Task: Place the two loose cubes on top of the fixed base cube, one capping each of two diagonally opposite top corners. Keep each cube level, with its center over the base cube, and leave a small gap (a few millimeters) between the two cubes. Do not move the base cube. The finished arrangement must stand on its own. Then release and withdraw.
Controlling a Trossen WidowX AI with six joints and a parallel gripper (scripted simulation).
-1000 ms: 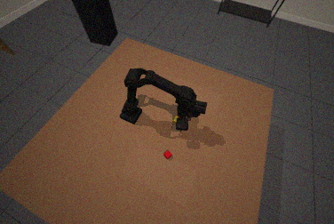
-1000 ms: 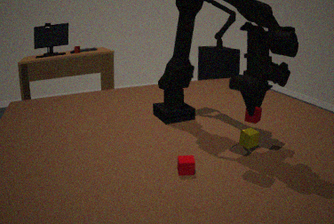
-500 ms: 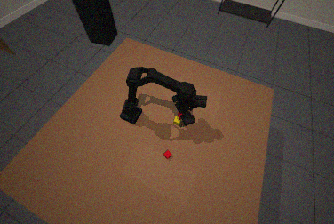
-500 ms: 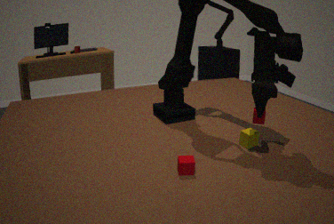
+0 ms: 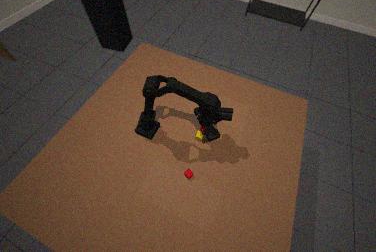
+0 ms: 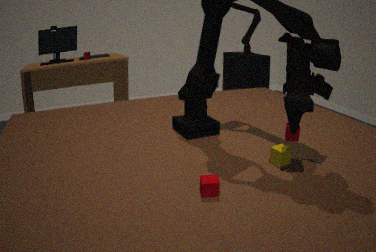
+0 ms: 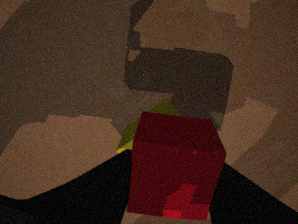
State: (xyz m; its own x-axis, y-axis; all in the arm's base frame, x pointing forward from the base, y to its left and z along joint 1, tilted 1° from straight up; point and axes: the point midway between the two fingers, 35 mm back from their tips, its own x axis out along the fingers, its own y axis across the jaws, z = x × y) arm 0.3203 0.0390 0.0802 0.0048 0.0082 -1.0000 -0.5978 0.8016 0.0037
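Right now the yellow cube is 2 cm behind my gripper tip, 1 cm to the right of it and 6 cm below it.
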